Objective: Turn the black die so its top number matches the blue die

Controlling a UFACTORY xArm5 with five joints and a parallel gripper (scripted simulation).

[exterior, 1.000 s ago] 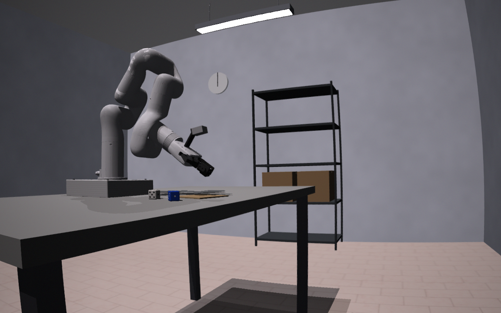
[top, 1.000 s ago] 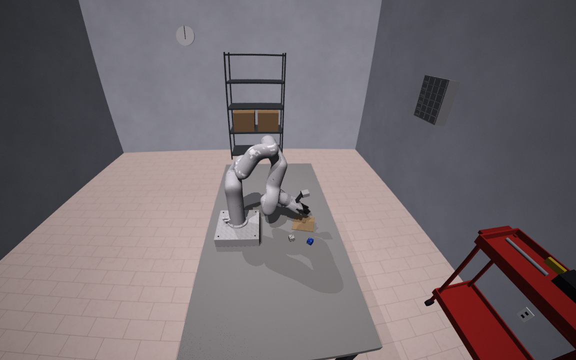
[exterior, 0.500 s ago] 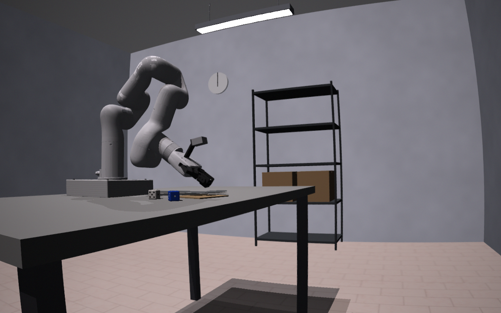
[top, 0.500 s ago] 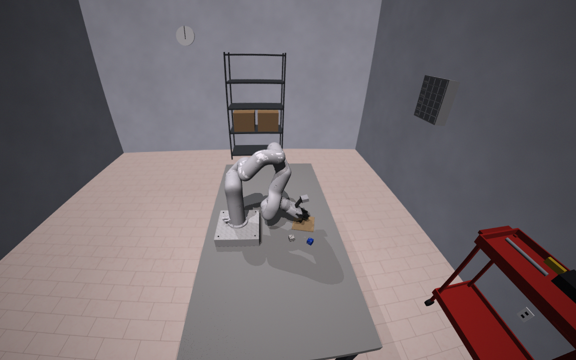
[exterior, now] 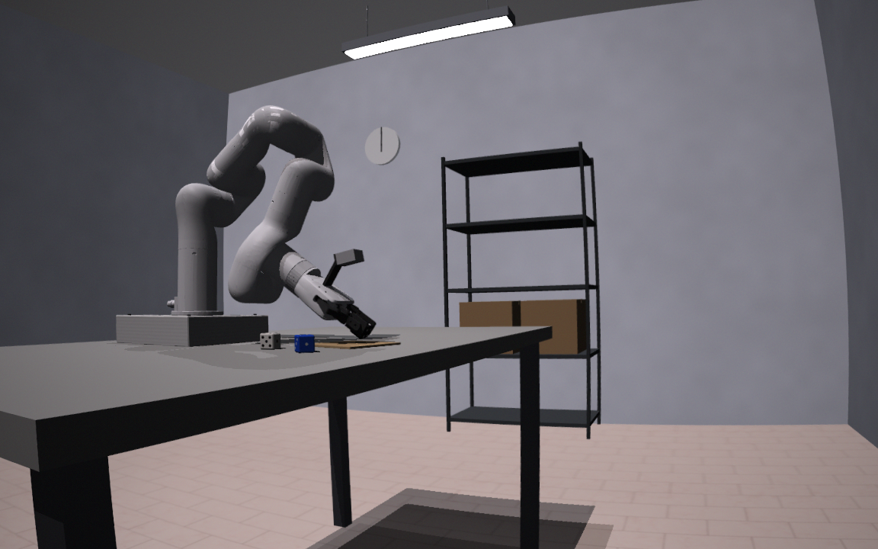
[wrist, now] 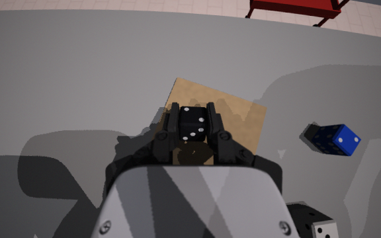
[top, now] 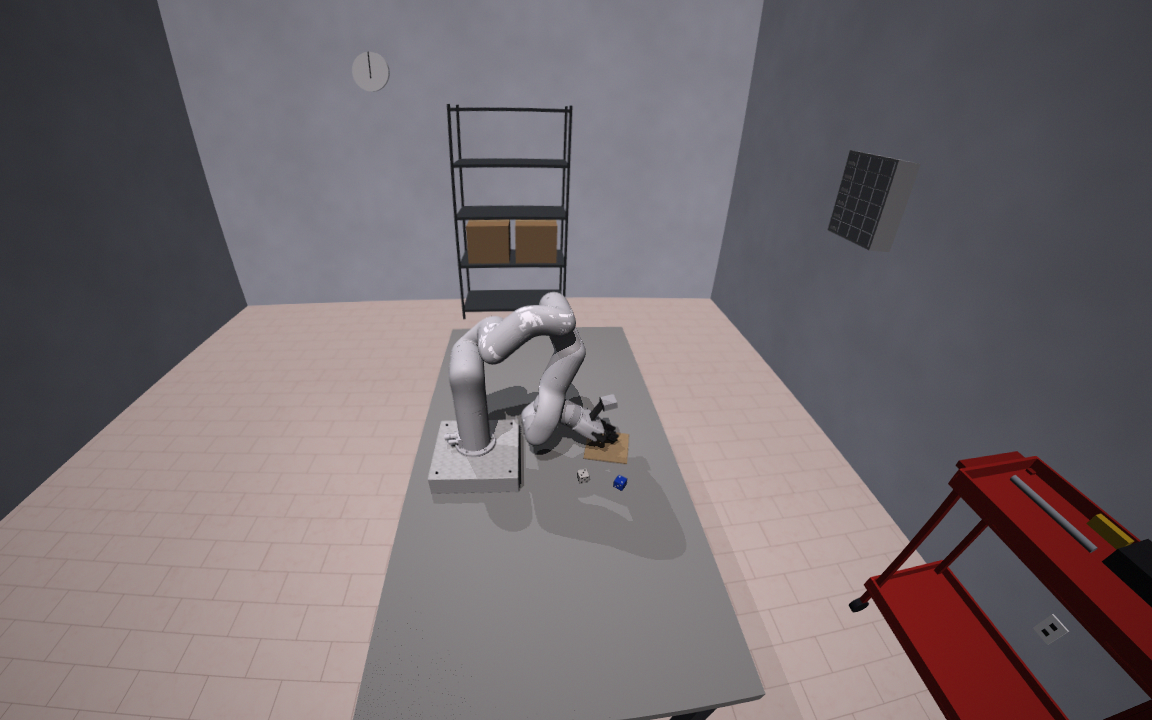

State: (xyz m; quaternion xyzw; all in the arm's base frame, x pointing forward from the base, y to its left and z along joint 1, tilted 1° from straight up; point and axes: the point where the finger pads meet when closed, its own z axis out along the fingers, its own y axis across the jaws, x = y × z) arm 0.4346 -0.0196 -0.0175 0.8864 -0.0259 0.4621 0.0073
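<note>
My gripper is now 1 cm above the black die. From my hand the other things lie so: blue die (3 cm behind, 19 cm to the right, 3 cm below); then white die (13 cm behind, 14 cm to the right, 3 cm below); then tan mat (1 cm behind, 2 cm to the right, 4 cm below).
</note>
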